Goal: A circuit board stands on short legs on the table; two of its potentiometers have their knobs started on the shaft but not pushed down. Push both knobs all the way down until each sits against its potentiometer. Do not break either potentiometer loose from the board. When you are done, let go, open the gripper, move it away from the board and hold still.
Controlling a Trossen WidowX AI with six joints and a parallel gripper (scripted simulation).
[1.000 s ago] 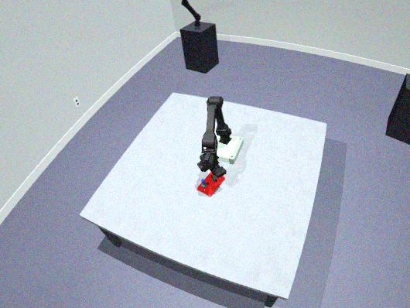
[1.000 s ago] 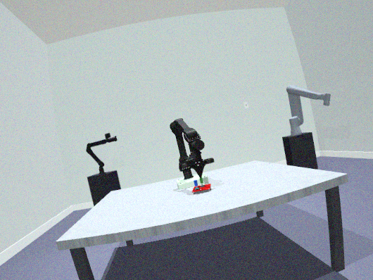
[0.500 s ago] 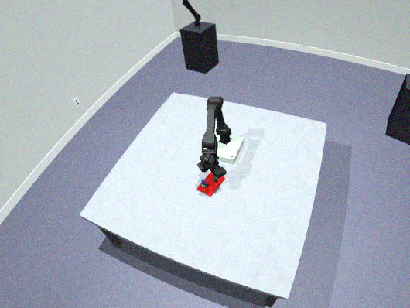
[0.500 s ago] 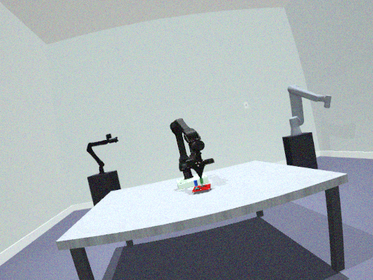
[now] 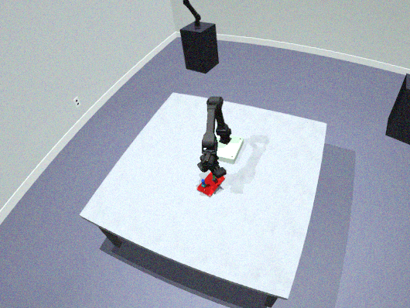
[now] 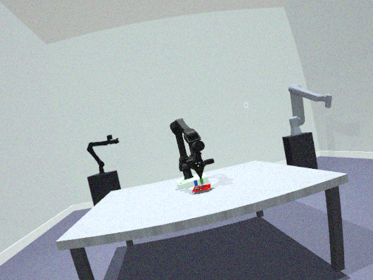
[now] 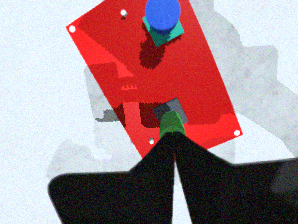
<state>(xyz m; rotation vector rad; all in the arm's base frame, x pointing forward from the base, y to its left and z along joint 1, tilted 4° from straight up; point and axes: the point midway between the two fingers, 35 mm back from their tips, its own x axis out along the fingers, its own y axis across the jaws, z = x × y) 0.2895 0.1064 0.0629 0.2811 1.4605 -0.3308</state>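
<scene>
Right now my gripper tip is 2 cm above the green knob. Also, from my gripper tip: blue knob: 7 cm ahead, 3 cm to the right, 1 cm below.
</scene>
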